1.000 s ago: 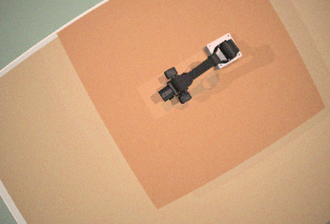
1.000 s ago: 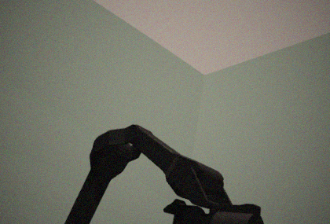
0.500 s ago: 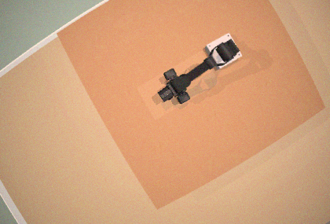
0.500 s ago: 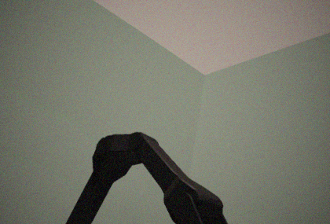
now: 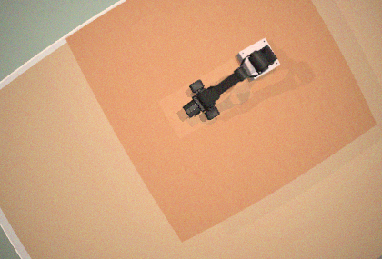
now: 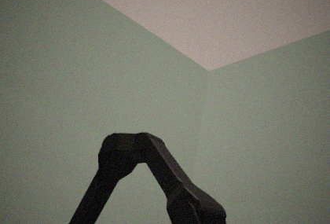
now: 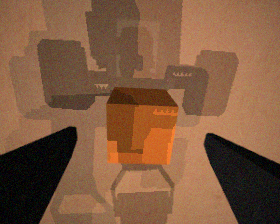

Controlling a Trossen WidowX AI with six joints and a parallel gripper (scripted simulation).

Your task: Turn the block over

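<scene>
My gripper tip is 3 cm above the orange block and 2 cm past it.
</scene>
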